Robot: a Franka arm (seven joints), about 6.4 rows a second.
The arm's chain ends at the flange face. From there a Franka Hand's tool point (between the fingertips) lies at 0.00 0.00 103.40 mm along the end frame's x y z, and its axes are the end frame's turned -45 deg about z.
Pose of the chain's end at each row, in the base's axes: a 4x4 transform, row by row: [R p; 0 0 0 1], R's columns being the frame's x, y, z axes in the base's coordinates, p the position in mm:
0.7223 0.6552 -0.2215 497.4; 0.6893 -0.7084 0.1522 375.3; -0.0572 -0.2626 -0.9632 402.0; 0 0 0 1
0.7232 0.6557 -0.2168 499.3; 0.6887 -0.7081 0.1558 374.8; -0.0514 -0.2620 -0.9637 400.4; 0 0 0 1
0.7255 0.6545 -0.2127 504.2; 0.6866 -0.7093 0.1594 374.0; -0.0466 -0.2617 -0.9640 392.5; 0 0 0 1
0.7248 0.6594 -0.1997 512.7; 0.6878 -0.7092 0.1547 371.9; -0.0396 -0.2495 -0.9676 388.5; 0 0 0 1
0.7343 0.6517 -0.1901 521.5; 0.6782 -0.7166 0.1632 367.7; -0.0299 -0.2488 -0.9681 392.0; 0 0 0 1
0.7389 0.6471 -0.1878 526.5; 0.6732 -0.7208 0.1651 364.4; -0.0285 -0.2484 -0.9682 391.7; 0 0 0 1
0.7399 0.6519 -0.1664 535.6; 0.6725 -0.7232 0.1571 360.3; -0.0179 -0.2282 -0.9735 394.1; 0 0 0 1
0.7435 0.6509 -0.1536 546.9; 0.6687 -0.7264 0.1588 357.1; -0.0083 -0.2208 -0.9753 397.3; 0 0 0 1
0.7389 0.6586 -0.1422 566.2; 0.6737 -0.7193 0.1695 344.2; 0.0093 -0.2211 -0.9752 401.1; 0 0 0 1
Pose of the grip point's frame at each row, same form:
0.0474 0.9740 -0.2215 474.5; 0.9883 -0.0135 0.1522 391.0; 0.1452 -0.2261 -0.9632 302.4; 0 0 0 1
0.0477 0.9750 -0.2168 476.9; 0.9877 -0.0137 0.1558 390.9; 0.1489 -0.2216 -0.9637 300.8; 0 0 0 1
0.0502 0.9758 -0.2127 482.2; 0.9871 -0.0161 0.1594 390.5; 0.1521 -0.2180 -0.9640 292.8; 0 0 0 1
0.0462 0.9788 -0.1997 492.1; 0.9878 -0.0151 0.1547 387.9; 0.1484 -0.2044 -0.9676 288.5; 0 0 0 1
0.0584 0.9800 -0.1901 501.8; 0.9863 -0.0272 0.1632 384.6; 0.1548 -0.1971 -0.9681 291.9; 0 0 0 1
0.0649 0.9800 -0.1878 507.1; 0.9857 -0.0337 0.1651 381.5; 0.1555 -0.1958 -0.9682 291.6; 0 0 0 1
0.0622 0.9842 -0.1664 518.4; 0.9869 -0.0359 0.1571 376.5; 0.1487 -0.1740 -0.9735 293.4; 0 0 0 1
0.0655 0.9860 -0.1536 531.0; 0.9865 -0.0408 0.1588 373.5; 0.1503 -0.1620 -0.9753 296.5; 0 0 0 1
0.0568 0.9882 -0.1422 551.5; 0.9850 -0.0322 0.1695 361.7; 0.1629 -0.1498 -0.9752 300.3; 0 0 0 1

